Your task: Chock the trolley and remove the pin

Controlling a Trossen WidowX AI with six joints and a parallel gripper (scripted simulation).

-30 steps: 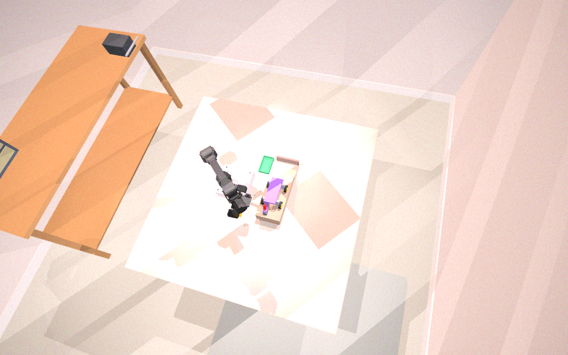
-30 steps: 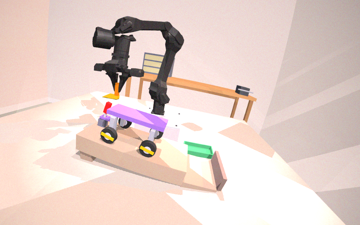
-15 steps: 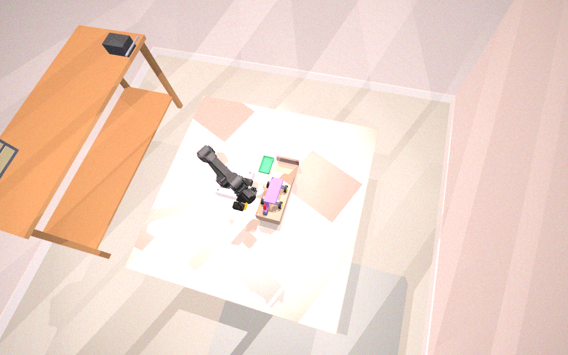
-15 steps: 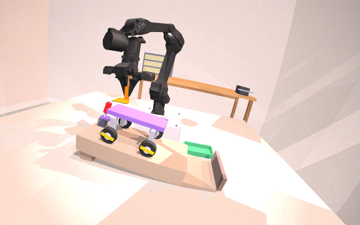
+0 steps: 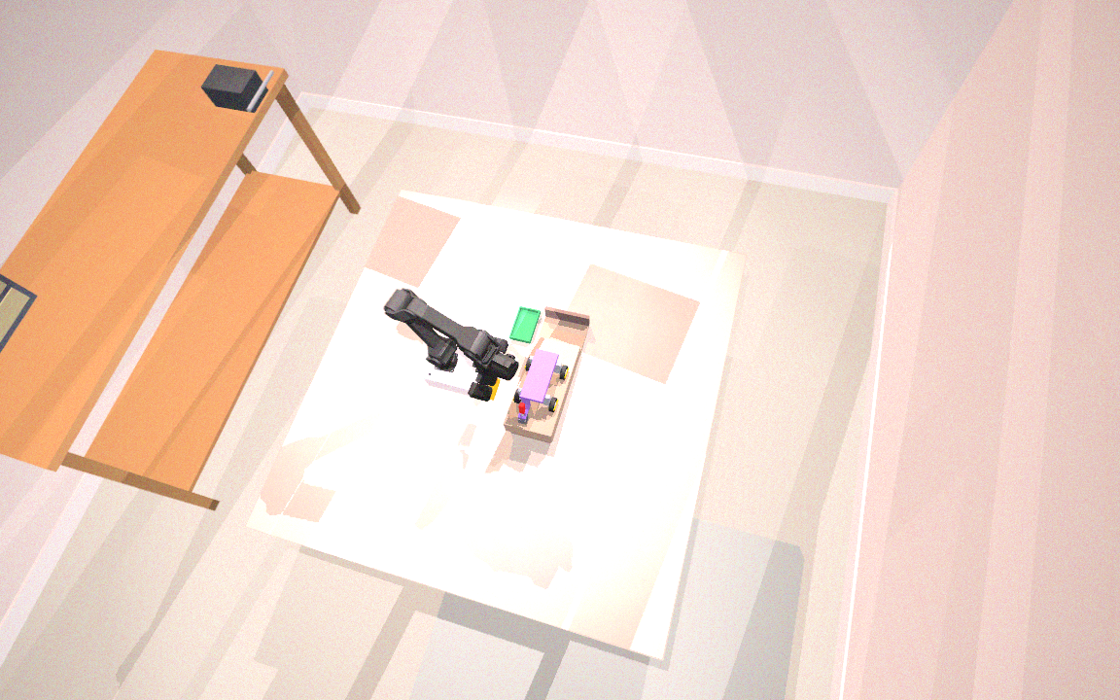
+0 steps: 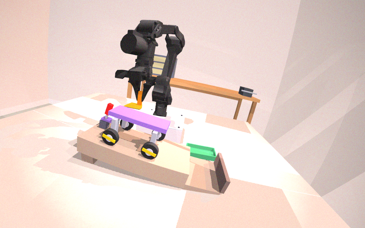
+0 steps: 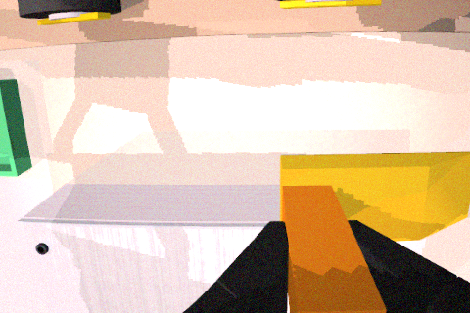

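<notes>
The red-headed stop pin is 100 mm ahead of my gripper tip, 80 mm to the right of it and 40 mm below it. Round my gripper tip: yellow chock (20 mm to the right, 10 mm below); then tan ramp (130 mm ahead, 40 mm to the left, 120 mm below); then trolley (130 mm ahead, 30 mm to the left, 60 mm below).
</notes>
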